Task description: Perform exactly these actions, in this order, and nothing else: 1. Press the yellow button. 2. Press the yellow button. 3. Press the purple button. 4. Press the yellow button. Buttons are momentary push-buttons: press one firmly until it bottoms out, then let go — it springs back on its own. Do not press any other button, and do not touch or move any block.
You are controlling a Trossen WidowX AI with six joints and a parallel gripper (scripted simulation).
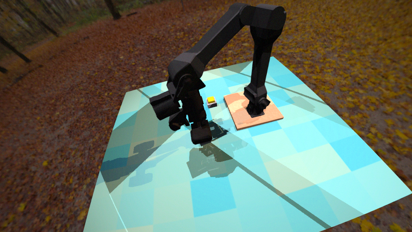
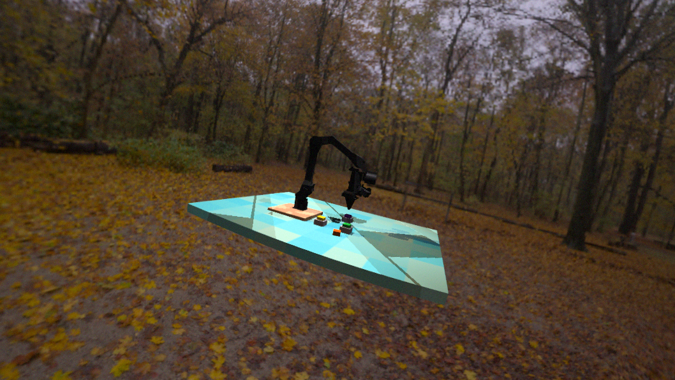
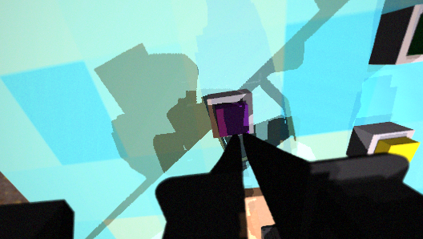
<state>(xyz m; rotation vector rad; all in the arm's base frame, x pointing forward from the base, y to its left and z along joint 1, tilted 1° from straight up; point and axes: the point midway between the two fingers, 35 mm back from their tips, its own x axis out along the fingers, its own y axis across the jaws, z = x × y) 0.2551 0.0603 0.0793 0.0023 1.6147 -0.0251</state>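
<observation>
Now: gripper tip 40 mm above the purple button. Also, from my gripper tip: green button (190 mm to the right, 50 mm ahead, 40 mm below); then yellow button (190 mm to the right, 70 mm behind, 40 mm below); then orange block (260 mm to the right, 60 mm below, 40 mm ahead).
</observation>
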